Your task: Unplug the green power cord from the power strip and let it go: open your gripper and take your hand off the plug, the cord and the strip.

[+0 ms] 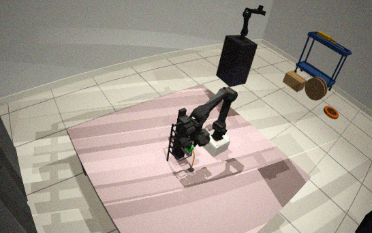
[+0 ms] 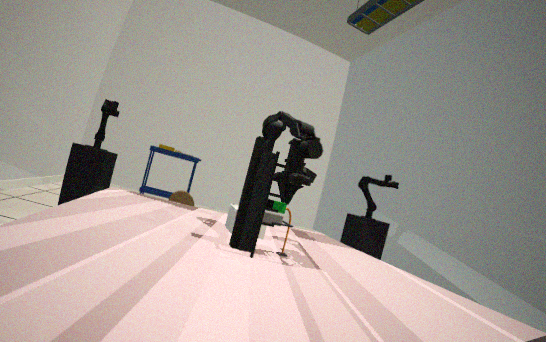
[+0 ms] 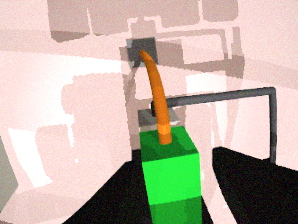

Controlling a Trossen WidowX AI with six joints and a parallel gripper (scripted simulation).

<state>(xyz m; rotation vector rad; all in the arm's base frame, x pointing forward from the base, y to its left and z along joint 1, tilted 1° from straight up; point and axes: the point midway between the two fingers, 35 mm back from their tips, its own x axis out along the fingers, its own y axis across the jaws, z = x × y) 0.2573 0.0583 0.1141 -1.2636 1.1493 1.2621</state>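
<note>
Right now my gripper tip is 1 cm short of the green plug, 4 cm to the left of it and 1 cm above it.
</note>
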